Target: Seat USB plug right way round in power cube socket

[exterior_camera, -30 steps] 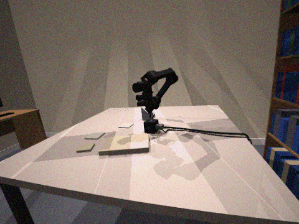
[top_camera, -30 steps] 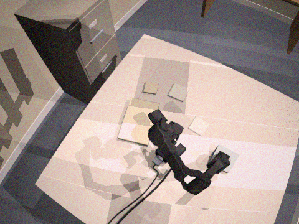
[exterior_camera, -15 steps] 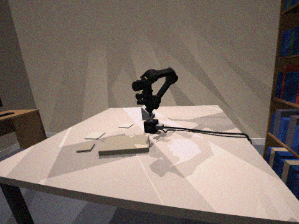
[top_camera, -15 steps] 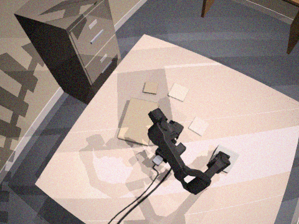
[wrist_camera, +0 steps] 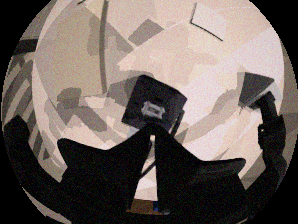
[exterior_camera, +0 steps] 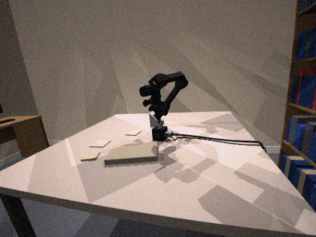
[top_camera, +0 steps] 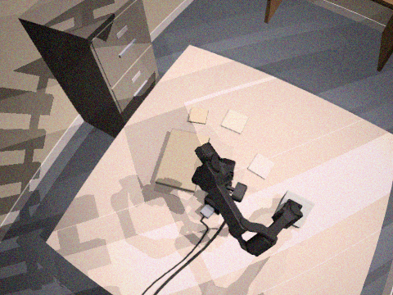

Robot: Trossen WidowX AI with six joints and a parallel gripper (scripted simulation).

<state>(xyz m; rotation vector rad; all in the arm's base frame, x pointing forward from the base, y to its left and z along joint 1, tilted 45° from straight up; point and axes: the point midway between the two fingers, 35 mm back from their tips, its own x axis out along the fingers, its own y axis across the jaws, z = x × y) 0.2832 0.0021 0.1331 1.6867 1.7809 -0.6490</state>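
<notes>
My gripper tip is now 2 cm above the USB plug. From my gripper tip the other things lie so: flat tan board 22 cm ahead, 9 cm to the right, 12 cm below.
</notes>
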